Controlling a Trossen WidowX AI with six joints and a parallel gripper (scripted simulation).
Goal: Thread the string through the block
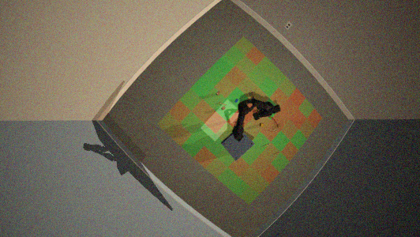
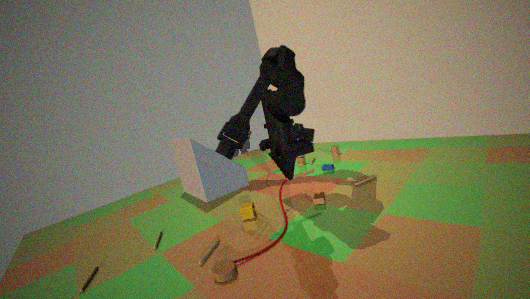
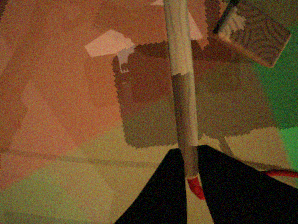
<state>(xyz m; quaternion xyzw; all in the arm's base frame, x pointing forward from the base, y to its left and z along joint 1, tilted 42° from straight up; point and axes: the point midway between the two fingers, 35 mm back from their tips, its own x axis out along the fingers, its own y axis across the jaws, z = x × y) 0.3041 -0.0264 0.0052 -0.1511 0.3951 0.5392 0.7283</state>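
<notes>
The thin wooden stick is 10 mm ahead of my gripper tip and 10 mm to the left of it. The rest, counted from my gripper tip: yellow wooden block 50 mm behind, 110 mm to the right, 40 mm below; round wooden button 70 mm ahead, 270 mm to the right, 50 mm below; blue piece 50 mm behind, 240 mm to the left, 50 mm below.
</notes>
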